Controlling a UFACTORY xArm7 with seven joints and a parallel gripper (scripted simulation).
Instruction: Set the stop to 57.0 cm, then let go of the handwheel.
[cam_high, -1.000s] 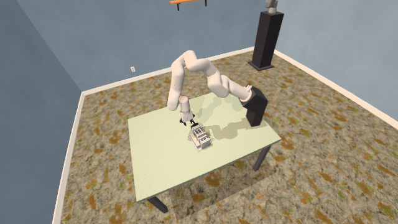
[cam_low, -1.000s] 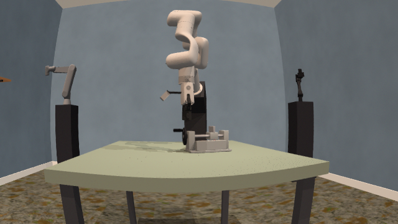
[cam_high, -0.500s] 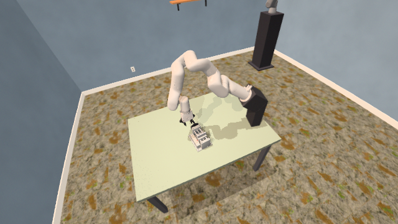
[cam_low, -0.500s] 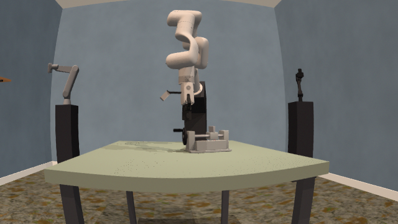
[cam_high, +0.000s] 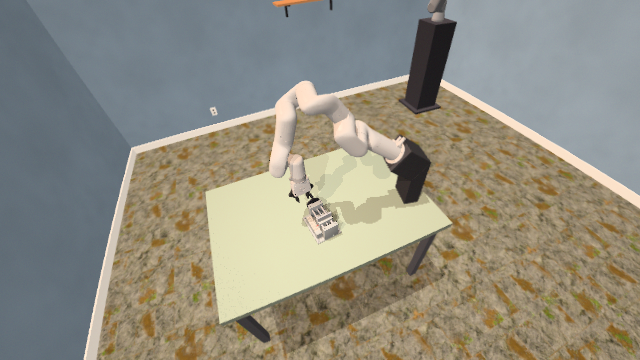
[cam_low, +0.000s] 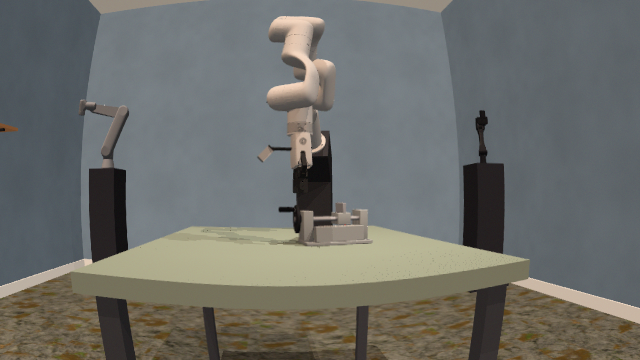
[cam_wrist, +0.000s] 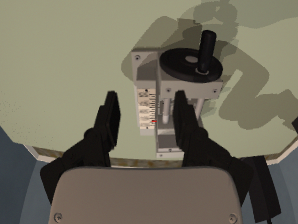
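The black handwheel is 6 cm behind my hand, 3 cm to the right of it and 7 cm below it. Also, from my hand: grey stop block 7 cm behind, 13 cm to the left, 8 cm below.
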